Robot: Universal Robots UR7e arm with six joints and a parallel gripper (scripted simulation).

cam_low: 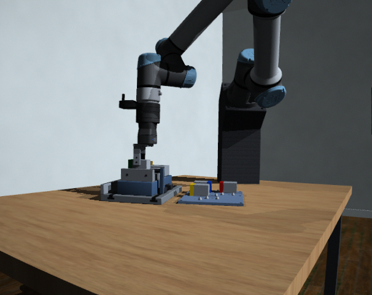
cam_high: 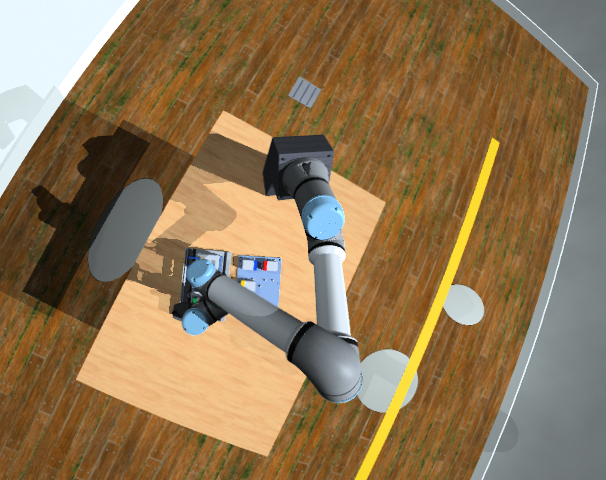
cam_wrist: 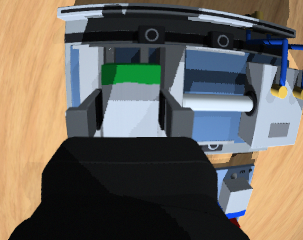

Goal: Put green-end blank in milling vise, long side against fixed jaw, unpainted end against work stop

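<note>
Now: the green-ended blank 20 mm below my hand. Also, from my hand: blue plate (190 mm behind, 150 mm to the left, 120 mm below); then yellow-ended blank (160 mm behind, 120 mm to the left, 100 mm below); then blue-ended blank (240 mm behind, 100 mm below, 70 mm to the left).
</note>
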